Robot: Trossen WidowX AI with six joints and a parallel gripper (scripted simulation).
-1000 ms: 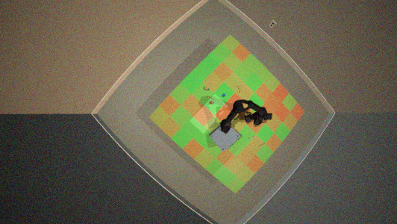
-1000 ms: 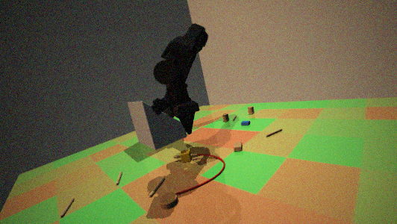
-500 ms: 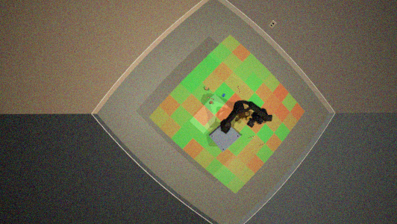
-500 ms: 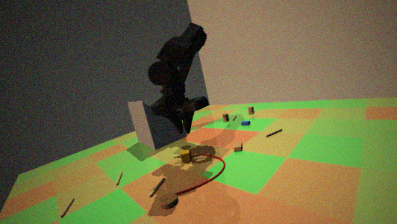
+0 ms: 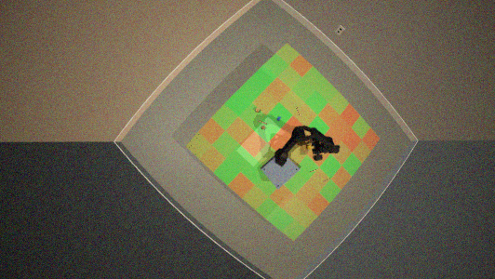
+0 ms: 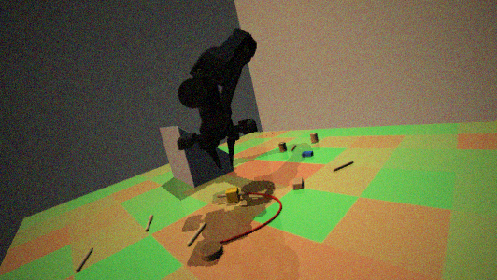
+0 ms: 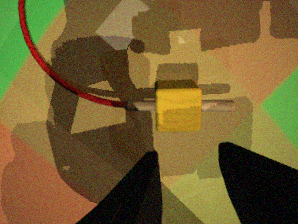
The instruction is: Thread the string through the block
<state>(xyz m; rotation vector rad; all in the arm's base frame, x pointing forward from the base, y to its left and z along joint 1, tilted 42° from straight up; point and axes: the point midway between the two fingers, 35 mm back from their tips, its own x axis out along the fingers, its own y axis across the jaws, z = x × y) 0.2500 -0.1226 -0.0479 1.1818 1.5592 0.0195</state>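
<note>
The yellow wooden block is 7 cm below my gripper tip. The rest, counted from my gripper tip: thin wooden stick: 8 cm below, 1 cm to the left, 1 cm ahead; then round wooden button: 16 cm to the right, 12 cm ahead, 8 cm below; then blue piece: 35 cm to the left, 8 cm below.
</note>
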